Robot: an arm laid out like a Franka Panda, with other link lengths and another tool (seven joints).
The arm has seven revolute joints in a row. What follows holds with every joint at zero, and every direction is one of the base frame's. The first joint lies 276.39 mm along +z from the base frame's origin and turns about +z. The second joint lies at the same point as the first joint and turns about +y. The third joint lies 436.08 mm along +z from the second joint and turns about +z. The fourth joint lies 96.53 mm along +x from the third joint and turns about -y. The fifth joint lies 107.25 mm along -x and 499.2 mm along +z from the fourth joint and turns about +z. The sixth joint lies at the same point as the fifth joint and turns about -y. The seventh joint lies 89.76 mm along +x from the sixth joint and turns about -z. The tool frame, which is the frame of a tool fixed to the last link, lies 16 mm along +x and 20 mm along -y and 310.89 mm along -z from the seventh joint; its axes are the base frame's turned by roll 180, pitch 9 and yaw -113.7 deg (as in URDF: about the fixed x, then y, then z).
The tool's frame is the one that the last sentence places.
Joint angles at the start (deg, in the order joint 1, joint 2, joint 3, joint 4, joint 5, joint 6, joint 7):
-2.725, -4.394, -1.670, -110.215, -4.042, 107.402, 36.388
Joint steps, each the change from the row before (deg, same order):
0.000, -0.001, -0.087, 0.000, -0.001, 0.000, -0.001
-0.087, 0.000, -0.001, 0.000, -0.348, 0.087, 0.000
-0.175, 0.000, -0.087, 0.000, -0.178, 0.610, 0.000
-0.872, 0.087, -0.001, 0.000, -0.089, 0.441, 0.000
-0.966, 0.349, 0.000, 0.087, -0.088, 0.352, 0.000
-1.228, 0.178, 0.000, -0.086, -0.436, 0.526, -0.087
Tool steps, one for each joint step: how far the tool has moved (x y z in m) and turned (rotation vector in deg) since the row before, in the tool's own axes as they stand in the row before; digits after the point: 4 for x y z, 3 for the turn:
0.0006, -0.0008, 0.0000, 0.008, 0.002, 0.085
0.0009, -0.0025, -0.0004, 0.324, 0.097, -0.068
-0.0008, -0.0049, -0.0007, 0.470, -0.427, 0.135
0.0041, -0.0099, 0.0004, 0.377, -0.190, 0.786
0.0048, -0.0109, 0.0027, 0.264, 0.051, 0.883
0.0077, -0.0147, 0.0019, 0.635, 0.093, 0.883

